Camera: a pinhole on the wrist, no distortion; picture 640 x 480 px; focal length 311.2 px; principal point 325.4 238.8 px. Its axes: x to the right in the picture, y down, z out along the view. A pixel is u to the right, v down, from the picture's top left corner.
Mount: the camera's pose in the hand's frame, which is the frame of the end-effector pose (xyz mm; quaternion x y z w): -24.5 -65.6 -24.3 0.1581 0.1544 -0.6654 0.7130
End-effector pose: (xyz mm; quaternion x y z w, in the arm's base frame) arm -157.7 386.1 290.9 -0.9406 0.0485 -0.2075 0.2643
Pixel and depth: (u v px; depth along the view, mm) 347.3 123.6 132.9
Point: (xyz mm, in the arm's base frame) -187.6 558.8 264.2
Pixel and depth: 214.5 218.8 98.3
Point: -155.4 496.2 257.5
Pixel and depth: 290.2 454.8 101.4
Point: -87.1 492.8 299.6
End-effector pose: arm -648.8 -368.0 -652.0 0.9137 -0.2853 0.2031 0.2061
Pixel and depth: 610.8 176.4 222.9
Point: -455.8 -125.8 -842.1
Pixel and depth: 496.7 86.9 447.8
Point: -448.6 -31.6 -1113.5
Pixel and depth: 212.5 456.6 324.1
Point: -366.7 -549.7 -846.9
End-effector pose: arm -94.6 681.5 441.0 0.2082 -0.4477 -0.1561 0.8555
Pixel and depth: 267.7 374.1 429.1
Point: -352.8 377.7 676.2
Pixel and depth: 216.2 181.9 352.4
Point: -442.2 553.8 497.8
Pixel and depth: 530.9 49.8 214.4
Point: -284.7 469.4 249.2
